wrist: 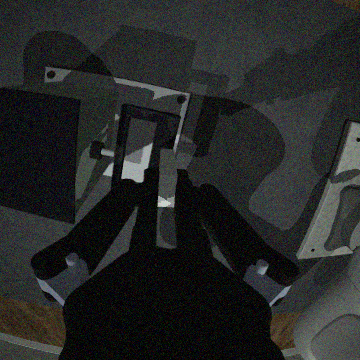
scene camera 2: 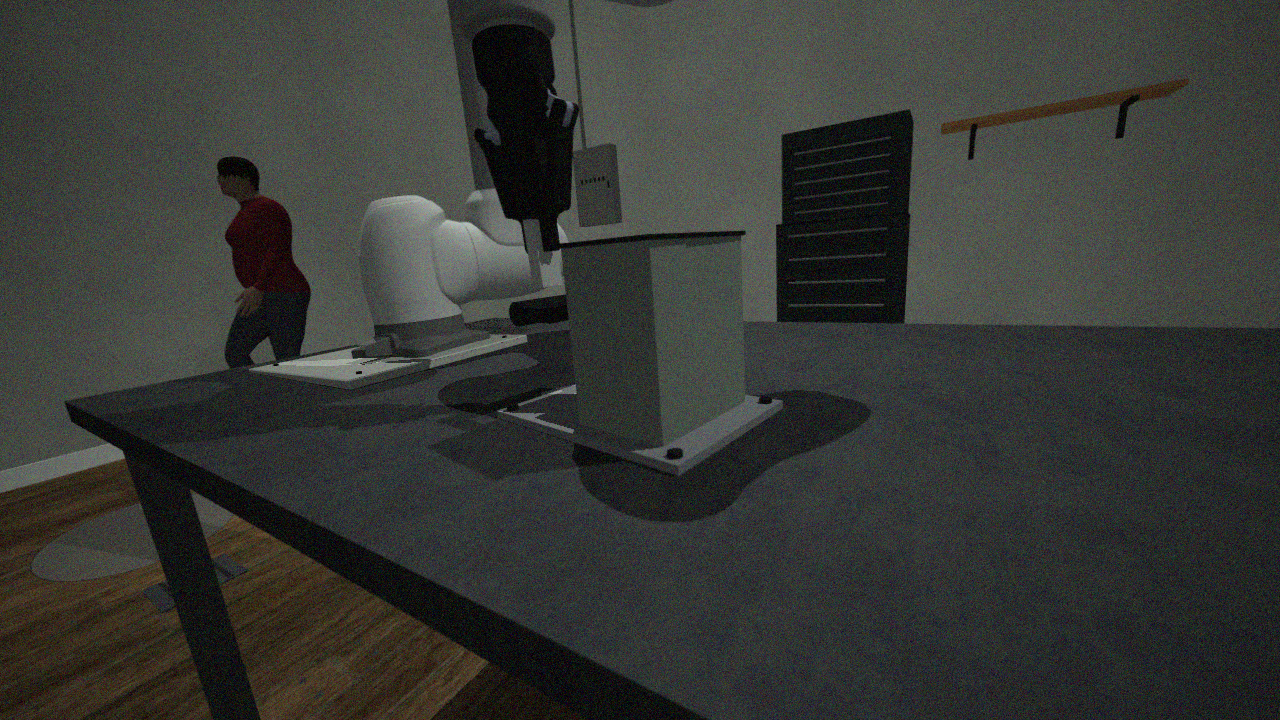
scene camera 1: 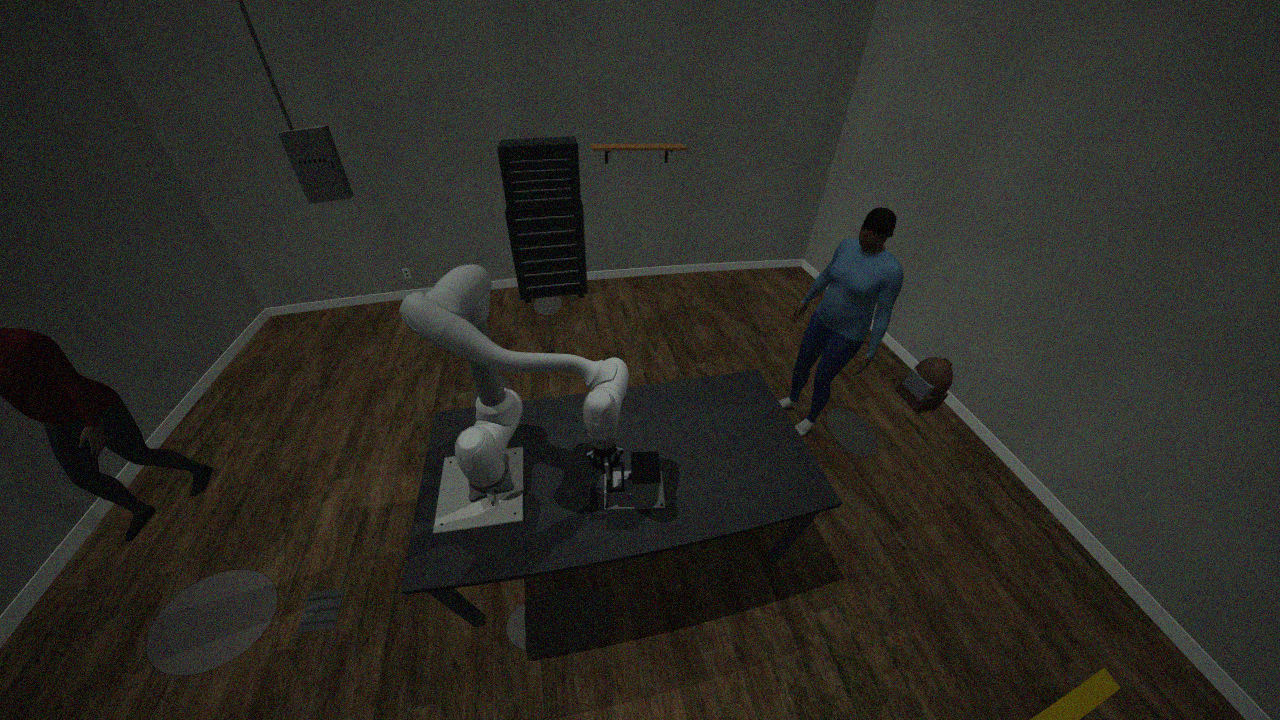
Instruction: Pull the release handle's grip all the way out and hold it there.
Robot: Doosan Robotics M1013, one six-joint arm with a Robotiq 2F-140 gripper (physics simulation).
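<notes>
The release handle's box (scene camera 1: 644, 469) (scene camera 2: 657, 335) (wrist: 37, 155) has pale sides and a dark top. Its grip, a dark rectangular loop (wrist: 119, 145), stands out from the box's side on a thin light shaft (wrist: 107, 152). In scene camera 2 a dark rounded part (scene camera 2: 537, 311), seemingly the grip, shows beside the box; the rest is hidden behind the box. My gripper (scene camera 2: 539, 268) (wrist: 165, 161) points down and is shut with nothing between the fingers. In the wrist view its fingertips overlap the loop's outer side; I cannot tell whether they touch it.
The box is on a light baseplate (scene camera 1: 663, 497) (scene camera 2: 716, 437) (wrist: 61, 75) with dark bolts, on the dark table (scene camera 1: 716, 420) (scene camera 2: 984, 501). The arm's base plate (scene camera 1: 452, 501) (scene camera 2: 313, 368) (wrist: 320, 225) lies on the grip's side. A person in blue (scene camera 1: 854, 291) stands beyond the table.
</notes>
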